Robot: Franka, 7 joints.
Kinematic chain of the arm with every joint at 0, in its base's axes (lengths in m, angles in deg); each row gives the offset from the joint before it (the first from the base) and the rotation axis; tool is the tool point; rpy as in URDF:
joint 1: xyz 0 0 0.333 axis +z
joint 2: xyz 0 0 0 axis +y
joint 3: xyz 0 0 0.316 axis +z
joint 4: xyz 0.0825 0 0 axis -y
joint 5: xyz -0.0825 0 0.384 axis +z
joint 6: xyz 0 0 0 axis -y
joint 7: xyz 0.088 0 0 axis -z
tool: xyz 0 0 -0.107 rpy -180 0 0
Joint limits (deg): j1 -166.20..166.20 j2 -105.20..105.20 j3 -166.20..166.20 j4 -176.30..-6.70 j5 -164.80..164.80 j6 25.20..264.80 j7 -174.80..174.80
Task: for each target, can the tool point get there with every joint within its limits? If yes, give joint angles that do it. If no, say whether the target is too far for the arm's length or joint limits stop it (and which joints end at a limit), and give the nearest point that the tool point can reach.
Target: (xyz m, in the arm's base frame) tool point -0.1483 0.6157 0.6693
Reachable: yes | joints 103.07 21.28 -11.46 -58.98 -129.61 207.36 -43.11
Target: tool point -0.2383 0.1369 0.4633
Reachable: yes | joints 28.13 80.51 107.12 -158.61 -132.19 189.26 -67.06
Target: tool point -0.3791 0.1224 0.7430
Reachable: yes | joints -74.84 -84.30 -26.40 -117.29 -112.97 54.42 -141.01
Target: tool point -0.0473 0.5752 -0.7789
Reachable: no: too far | nearest point -0.0361 0.4389 -0.3370 | short by 0.463 m
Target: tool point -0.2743 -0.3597 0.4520
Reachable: yes | joints -11.35 41.45 -124.36 -142.61 94.34 122.92 102.75
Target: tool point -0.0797 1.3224 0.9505
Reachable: no: too far | nearest point -0.0468 0.7762 0.6954 | short by 0.604 m
